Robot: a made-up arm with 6 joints. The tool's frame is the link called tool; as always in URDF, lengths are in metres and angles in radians.
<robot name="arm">
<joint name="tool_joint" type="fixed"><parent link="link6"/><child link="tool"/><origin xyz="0 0 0" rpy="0 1.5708 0"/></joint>
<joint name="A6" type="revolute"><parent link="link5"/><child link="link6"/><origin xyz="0 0 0.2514" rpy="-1.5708 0 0"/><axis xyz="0 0 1"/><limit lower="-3.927" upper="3.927"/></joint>
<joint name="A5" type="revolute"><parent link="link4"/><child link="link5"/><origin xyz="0 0 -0.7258" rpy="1.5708 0 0"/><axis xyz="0 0 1"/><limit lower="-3.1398" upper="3.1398"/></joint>
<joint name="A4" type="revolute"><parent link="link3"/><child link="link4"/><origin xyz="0 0 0" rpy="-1.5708 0 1.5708"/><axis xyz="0 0 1"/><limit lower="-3.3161" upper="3.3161"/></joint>
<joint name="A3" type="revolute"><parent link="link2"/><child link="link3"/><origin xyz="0 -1.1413 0" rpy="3.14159 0 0"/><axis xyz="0 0 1"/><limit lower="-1.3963" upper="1.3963"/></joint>
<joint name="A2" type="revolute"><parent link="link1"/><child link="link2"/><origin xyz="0 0 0" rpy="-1.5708 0 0"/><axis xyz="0 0 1"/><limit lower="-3.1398" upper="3.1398"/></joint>
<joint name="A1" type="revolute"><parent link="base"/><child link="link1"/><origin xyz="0 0 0.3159" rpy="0 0 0"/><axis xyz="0 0 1"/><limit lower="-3.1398" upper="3.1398"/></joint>
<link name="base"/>
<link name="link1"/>
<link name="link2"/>
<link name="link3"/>
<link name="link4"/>
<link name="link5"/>
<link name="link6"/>
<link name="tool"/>
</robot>
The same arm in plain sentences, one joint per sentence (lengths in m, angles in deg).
The arm has six revolute joints in a row. What follows holds with every joint at zero, and every direction is one of the base frame's. Joint 1 sits 0.3159 m along +z from the base frame's origin and rotates about +z, from -179.9 to 179.9 deg. Joint 2 sits at the same point as joint 1 and rotates about +y, from -179.9 to 179.9 deg. Joint 3 sits 1.1413 m along +z from joint 2 and rotates about -y, from -80 to 80 deg. Joint 4 sits at the same point as joint 3 and rotates about -x, from -190 to 190 deg. Joint 5 sits 0.7258 m along +x from joint 4 and rotates about -y, from -179.9 to 179.9 deg. Joint 6 sits 0.2514 m along -y from joint 5 and rotates about -x, from -225 to 225 deg. The tool frame, which is the frame that the pose is given for, sits at the same point as joint 6; its axes are the base frame's turned by roll 0, pitch 0 and yaw 0 deg (as in URDF: about the fixed x, then y, then z).
